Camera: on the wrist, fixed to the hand. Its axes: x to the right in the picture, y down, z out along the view.
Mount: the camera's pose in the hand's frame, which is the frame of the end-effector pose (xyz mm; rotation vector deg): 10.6 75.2 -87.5 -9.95 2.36 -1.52
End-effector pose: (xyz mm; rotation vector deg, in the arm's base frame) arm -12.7 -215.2 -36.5 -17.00 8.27 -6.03
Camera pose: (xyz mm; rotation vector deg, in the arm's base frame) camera -9.8 -169.8 -143.1 -26.93 10.94 -7.19
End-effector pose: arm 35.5 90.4 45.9 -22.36 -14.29 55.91
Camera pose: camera 17.5 118.6 -65.0 -32.31 -17.32 52.82
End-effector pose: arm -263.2 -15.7 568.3 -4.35 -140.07 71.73
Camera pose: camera -250.6 99.0 558.1 -6.60 -143.53 58.14
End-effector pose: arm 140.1 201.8 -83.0 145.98 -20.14 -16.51
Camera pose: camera 159.9 180.0 29.1 136.68 -15.20 -15.12
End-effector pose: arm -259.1 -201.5 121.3 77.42 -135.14 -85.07
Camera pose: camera -274.5 -258.9 220.8 78.03 -122.54 -92.21
